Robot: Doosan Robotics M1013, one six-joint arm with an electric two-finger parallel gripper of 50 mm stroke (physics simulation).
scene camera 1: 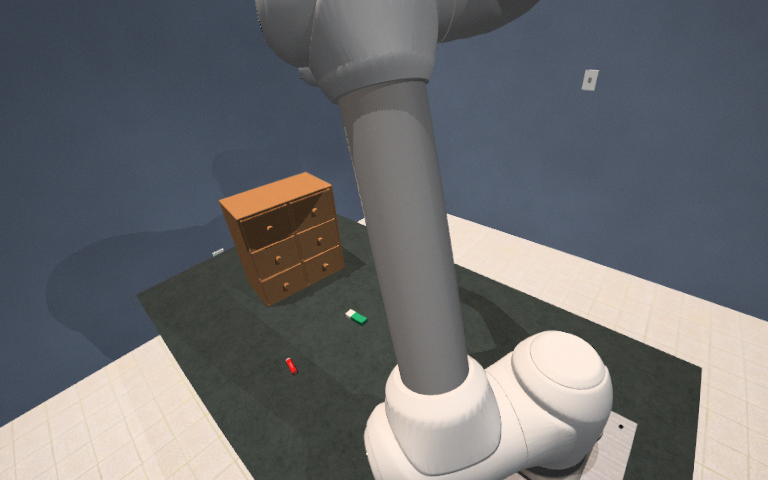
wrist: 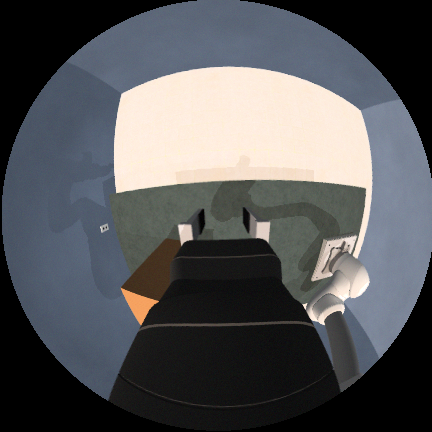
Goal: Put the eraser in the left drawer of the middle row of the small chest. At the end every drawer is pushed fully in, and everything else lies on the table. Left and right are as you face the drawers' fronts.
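Places are measured from the arm's base along level axes (x right, y down, z ahead), in centimetres.
Where they show: gripper, fingertip midpoint: [wrist: 223, 215]; arm's base, origin of the base link: [wrist: 335, 258].
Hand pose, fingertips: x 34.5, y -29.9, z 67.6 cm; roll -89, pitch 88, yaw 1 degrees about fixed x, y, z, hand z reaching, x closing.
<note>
Things, the pixels of their top centre, and the offset from my fingertips. "spot": a spot on its surface instead. Level surfaces: height alone.
- eraser, middle of its top: [scene camera 1: 356, 316] dz -13.3, dx -35.0, dy +31.8 cm
- dark green table, its level: dy +33.0 cm
- small brown chest, middle of its top: [scene camera 1: 275, 192] [wrist: 159, 325] dz +18.9, dx -35.0, dy +0.9 cm
- middle row, surface spot: [scene camera 1: 288, 258] spot: dz +10.7, dx -40.0, dy +19.2 cm
- small red cylinder, middle of its top: [scene camera 1: 290, 364] dz -13.5, dx -57.6, dy +31.6 cm
The eraser [scene camera 1: 356, 316], green with a white end, lies on the dark green table [scene camera 1: 226, 390] [wrist: 145, 207] in front of the chest; I cannot make it out in the wrist view. The small brown chest [scene camera 1: 236, 249] [wrist: 152, 267] has two columns and three rows of drawers with round knobs. The left drawer of the middle row [scene camera 1: 288, 258] looks pushed in, as do the other drawers. My gripper [wrist: 223, 215] is open and empty, high up, with the chest below and to the left in the wrist view. The gripper does not show in the scene view.
A small red cylinder [scene camera 1: 291, 366] with a pale end lies on the table, in front of the chest and left of the eraser. The arm's upright grey link [scene camera 1: 402, 243] hides part of the table right of the chest. The white arm base [scene camera 1: 447, 424] stands at the near right.
</note>
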